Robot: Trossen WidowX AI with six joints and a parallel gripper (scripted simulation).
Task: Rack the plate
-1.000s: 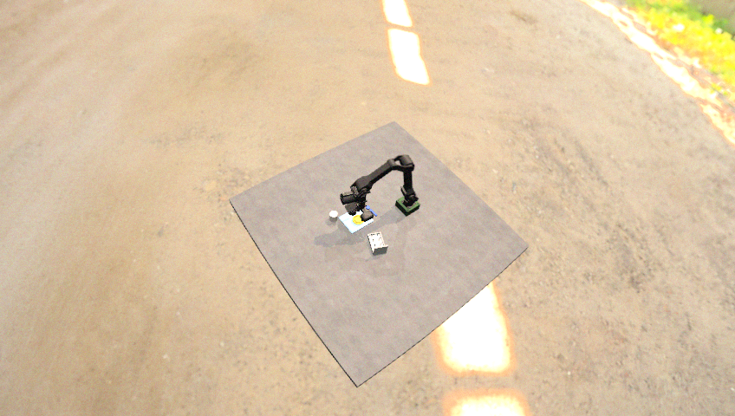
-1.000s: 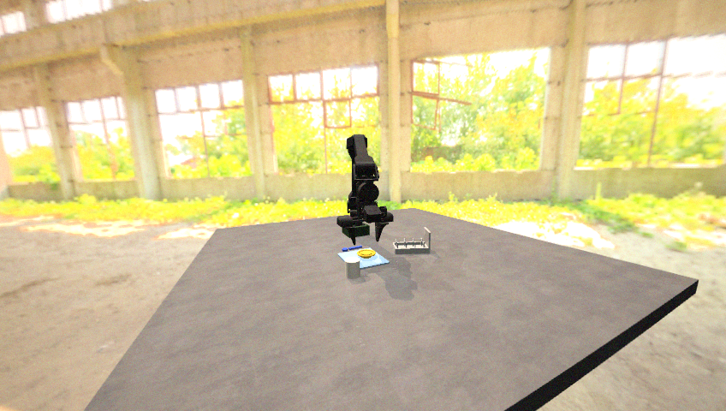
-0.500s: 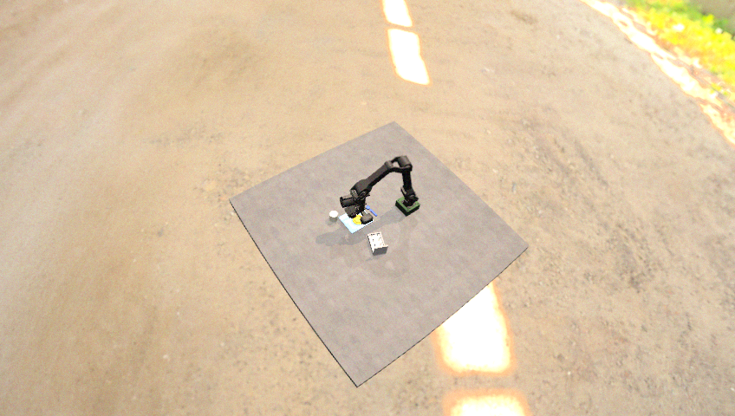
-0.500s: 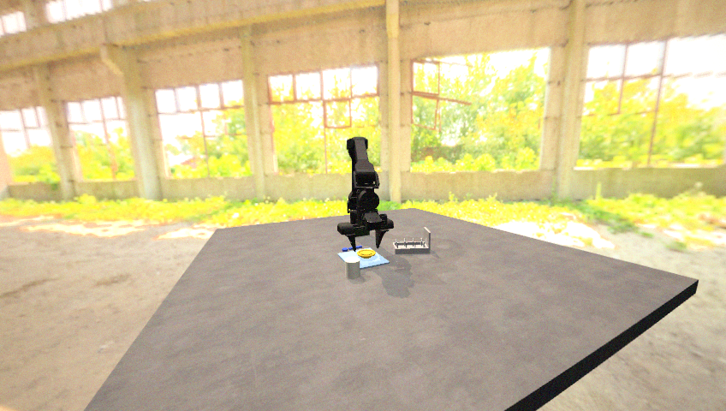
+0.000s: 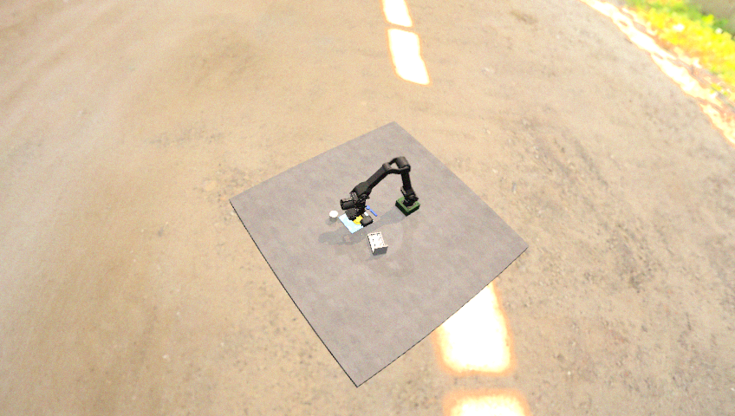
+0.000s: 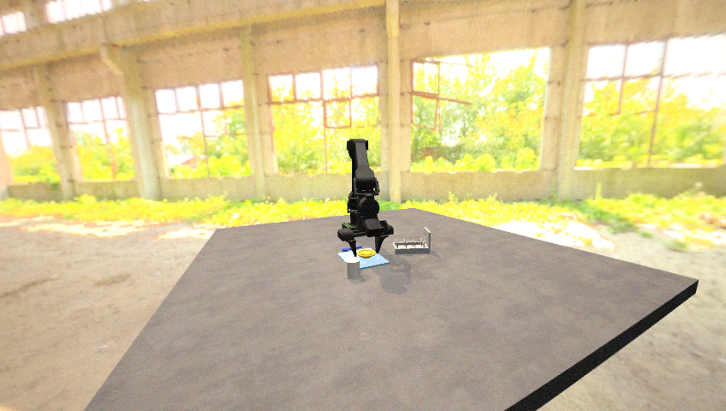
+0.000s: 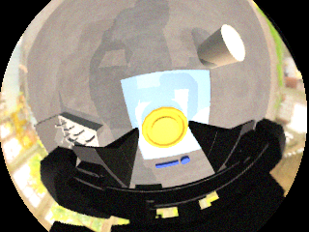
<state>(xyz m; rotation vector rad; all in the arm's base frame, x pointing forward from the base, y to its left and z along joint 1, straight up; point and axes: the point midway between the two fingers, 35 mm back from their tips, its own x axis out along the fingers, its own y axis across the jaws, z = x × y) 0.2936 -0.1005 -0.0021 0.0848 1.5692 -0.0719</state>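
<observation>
The light blue mat lies 20 mm to the right of my gripper tip and 10 mm below it. The rest, counted from my gripper tip: white cup (100 mm to the right, 100 mm ahead, 20 mm above); yellow plate (10 mm above); grey dish rack (180 mm to the left, 20 mm ahead, 10 mm above).
</observation>
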